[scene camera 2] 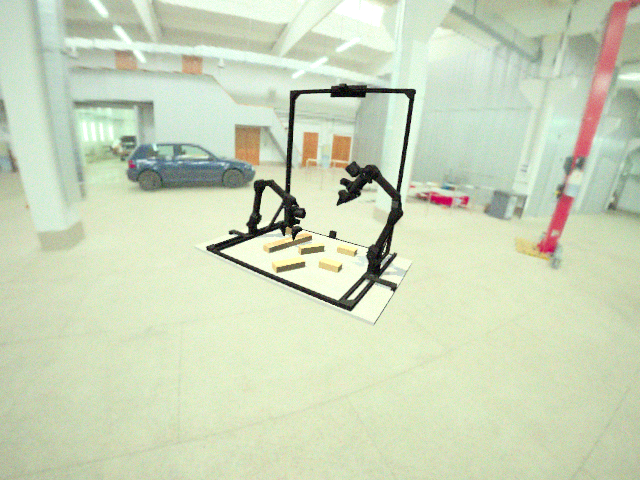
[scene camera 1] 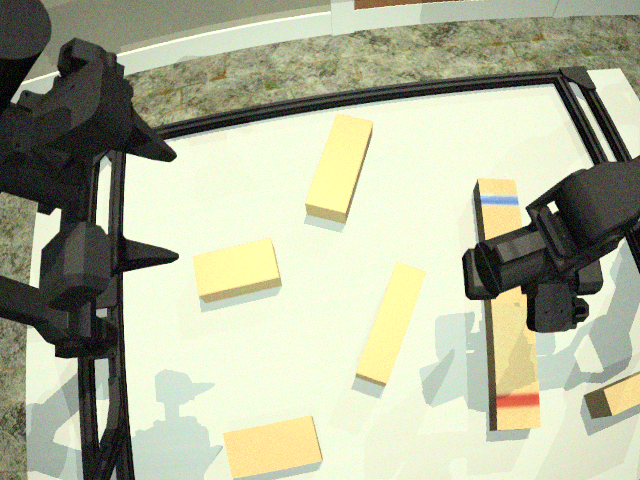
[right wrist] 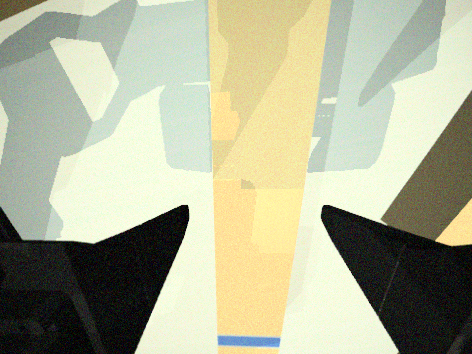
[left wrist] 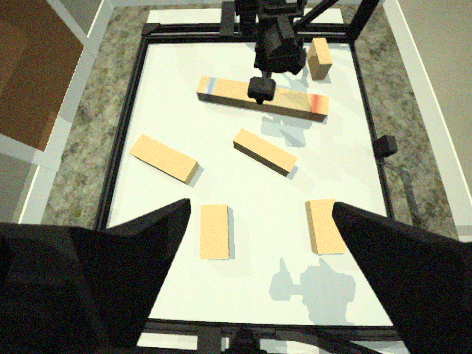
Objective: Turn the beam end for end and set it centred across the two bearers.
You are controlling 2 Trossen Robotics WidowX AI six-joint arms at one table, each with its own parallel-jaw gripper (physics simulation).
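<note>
The long beam lies flat on the table at the right in scene camera 1, blue band at its upper end and red band at its lower end. Several plain wooden blocks lie apart from it, among them one block, a thinner one and two short ones, a first and a second; which are the bearers I cannot tell. My right gripper is open above the beam, a finger on each side. My left gripper is open, raised at the left, away from the beam.
Another block lies near the beam's red end, partly cut off in scene camera 1. A black frame borders the white table. My right arm hides part of the beam in scene camera 1, and shadows fall across it.
</note>
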